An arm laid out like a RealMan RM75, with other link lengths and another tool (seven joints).
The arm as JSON. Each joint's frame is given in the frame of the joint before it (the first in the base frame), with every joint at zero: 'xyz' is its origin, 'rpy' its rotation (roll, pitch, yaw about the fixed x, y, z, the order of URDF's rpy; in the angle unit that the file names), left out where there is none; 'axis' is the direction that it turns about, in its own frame. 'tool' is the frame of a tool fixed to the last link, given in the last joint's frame.
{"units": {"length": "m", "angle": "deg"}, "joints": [
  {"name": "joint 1", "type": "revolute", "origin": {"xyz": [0.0, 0.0, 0.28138]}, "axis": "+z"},
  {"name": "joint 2", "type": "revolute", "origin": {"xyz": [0.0, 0.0, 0.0]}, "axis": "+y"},
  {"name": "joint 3", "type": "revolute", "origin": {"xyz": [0.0, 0.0, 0.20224]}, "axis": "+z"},
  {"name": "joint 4", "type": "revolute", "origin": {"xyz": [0.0, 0.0, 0.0]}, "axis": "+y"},
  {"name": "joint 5", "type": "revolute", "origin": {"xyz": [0.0, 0.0, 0.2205]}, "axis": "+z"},
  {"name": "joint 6", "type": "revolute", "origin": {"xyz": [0.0, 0.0, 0.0]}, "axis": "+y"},
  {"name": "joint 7", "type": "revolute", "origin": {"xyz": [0.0, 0.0, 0.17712]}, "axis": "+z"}
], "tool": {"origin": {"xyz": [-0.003, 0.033, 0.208], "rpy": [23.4, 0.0, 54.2]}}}
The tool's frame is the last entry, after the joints.
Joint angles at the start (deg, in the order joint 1, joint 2, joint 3, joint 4, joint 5, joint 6, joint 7): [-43.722, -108.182, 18.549, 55.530, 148.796, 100.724, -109.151]
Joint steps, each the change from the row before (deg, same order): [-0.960, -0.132, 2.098, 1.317, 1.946, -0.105, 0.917]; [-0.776, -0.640, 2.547, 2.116, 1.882, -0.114, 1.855]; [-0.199, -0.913, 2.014, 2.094, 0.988, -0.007, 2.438]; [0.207, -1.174, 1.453, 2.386, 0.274, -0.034, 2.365]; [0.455, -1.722, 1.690, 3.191, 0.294, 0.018, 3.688]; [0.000, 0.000, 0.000, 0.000, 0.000, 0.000, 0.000]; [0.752, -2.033, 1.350, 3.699, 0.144, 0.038, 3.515]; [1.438, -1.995, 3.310, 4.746, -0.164, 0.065, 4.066]
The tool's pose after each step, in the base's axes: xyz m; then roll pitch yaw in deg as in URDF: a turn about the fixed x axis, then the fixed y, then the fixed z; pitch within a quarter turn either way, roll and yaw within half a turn. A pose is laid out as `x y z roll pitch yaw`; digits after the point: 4 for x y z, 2 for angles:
-0.2257 0.4331 -0.0186 -134.08 10.48 -11.70
-0.2340 0.4318 -0.0203 -136.47 14.73 -15.16
-0.2391 0.4301 -0.0222 -138.61 17.83 -19.08
-0.2407 0.4300 -0.0233 -140.03 20.03 -22.79
-0.2420 0.4292 -0.0255 -142.21 22.58 -28.27
-0.2420 0.4292 -0.0255 -142.21 22.58 -28.27
-0.2417 0.4290 -0.0270 -144.06 24.74 -33.48
-0.2428 0.4274 -0.0277 -147.82 27.61 -41.05

